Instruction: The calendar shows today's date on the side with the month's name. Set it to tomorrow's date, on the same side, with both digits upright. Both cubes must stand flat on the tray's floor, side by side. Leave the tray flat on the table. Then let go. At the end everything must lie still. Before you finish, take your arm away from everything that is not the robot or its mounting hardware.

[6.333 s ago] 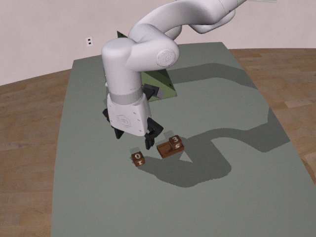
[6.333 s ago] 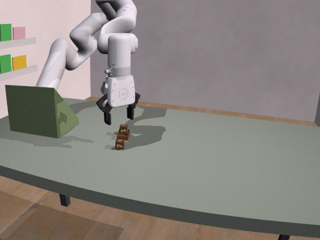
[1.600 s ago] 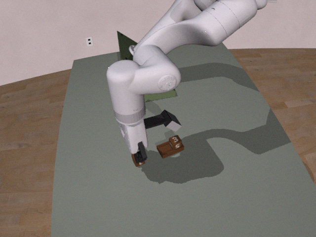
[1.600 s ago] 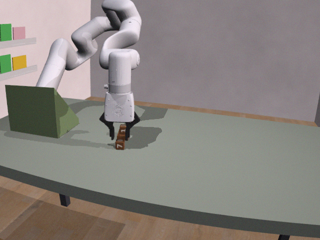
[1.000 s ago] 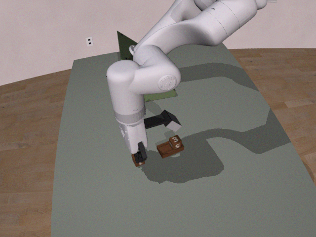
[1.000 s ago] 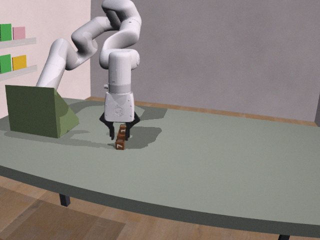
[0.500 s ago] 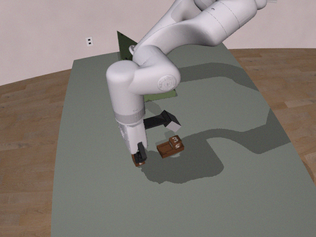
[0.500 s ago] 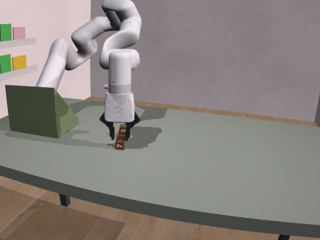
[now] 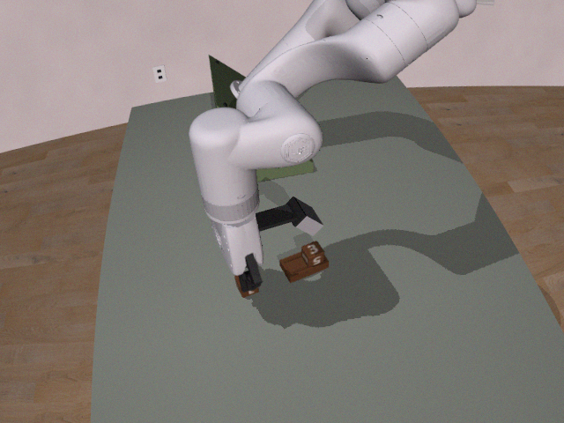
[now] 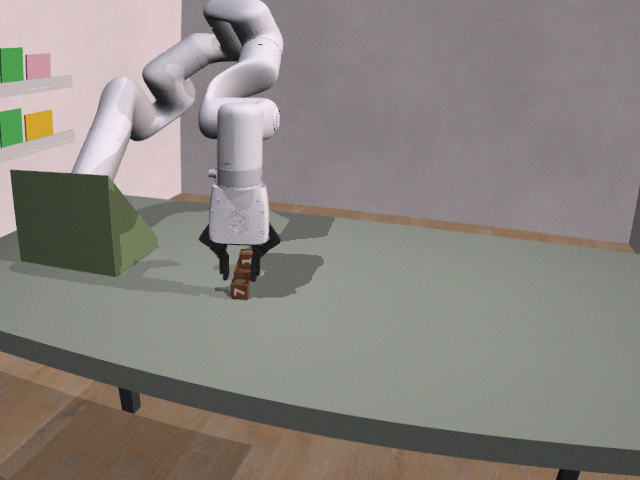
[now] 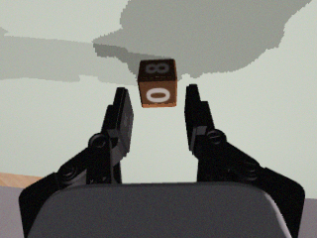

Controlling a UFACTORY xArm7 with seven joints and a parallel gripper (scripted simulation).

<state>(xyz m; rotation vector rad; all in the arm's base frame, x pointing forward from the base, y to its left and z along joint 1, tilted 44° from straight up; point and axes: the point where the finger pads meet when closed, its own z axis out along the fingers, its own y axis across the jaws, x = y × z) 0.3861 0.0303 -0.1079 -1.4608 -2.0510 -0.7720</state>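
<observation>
Now: the brown cube 4 cm below my hand. The rest, counted from my hand: tray: 3 cm behind, 10 cm to the left, 5 cm below.
</observation>
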